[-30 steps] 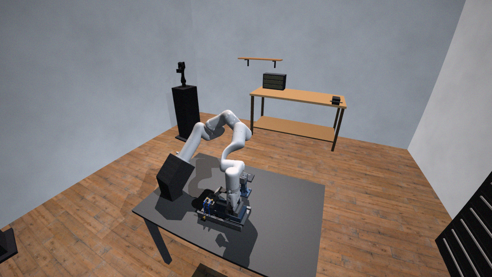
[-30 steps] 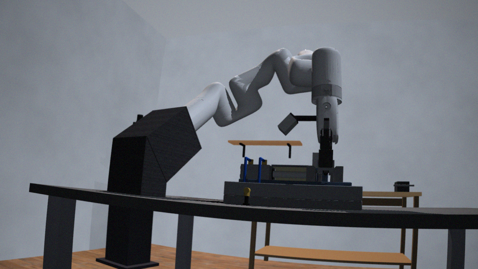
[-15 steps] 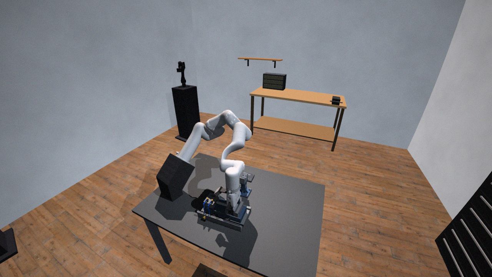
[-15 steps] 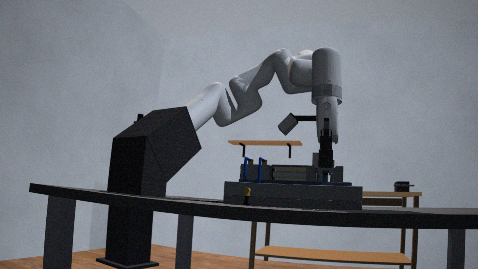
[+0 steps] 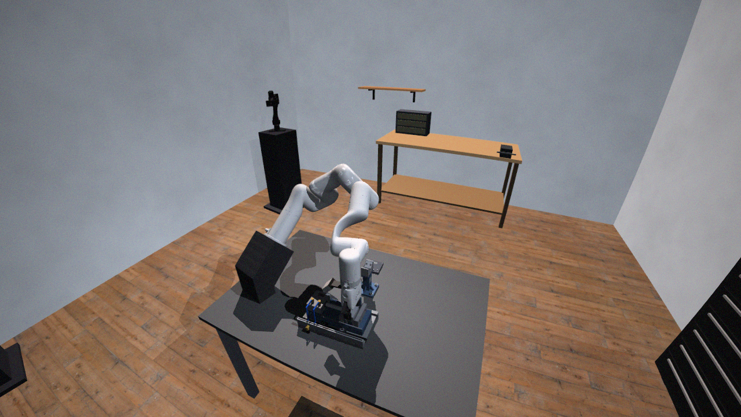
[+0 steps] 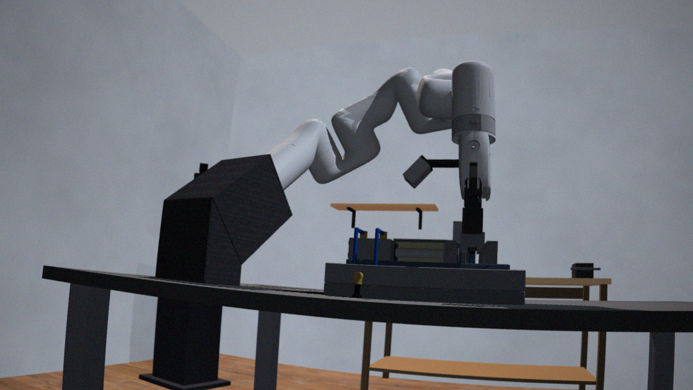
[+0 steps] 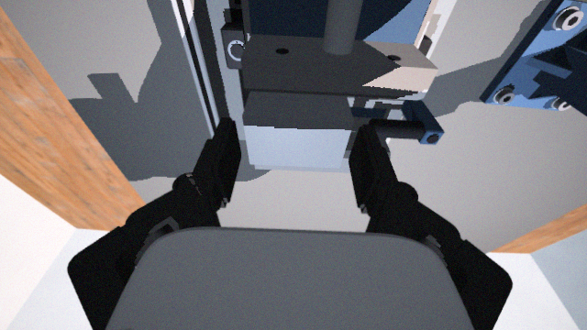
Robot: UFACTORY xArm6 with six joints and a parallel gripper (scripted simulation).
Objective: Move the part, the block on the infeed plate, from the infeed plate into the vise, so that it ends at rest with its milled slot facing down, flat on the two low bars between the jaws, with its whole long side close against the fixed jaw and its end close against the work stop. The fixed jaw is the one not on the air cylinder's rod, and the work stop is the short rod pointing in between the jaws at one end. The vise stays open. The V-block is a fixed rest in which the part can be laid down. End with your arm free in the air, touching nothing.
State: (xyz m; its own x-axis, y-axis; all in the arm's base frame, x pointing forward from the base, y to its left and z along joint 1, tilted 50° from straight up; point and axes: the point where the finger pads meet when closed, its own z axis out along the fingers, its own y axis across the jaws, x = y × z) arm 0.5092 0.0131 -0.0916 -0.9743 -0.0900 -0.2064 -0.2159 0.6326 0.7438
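Now: hand 3 cm above the part. Round my hand: moving jaw: 4 cm below, 4 cm behind, 1 cm to the left; then work stop: 6 cm to the left, 3 cm below, 1 cm behind; then fixed jaw: 4 cm below, 3 cm to the left, 2 cm ahead.
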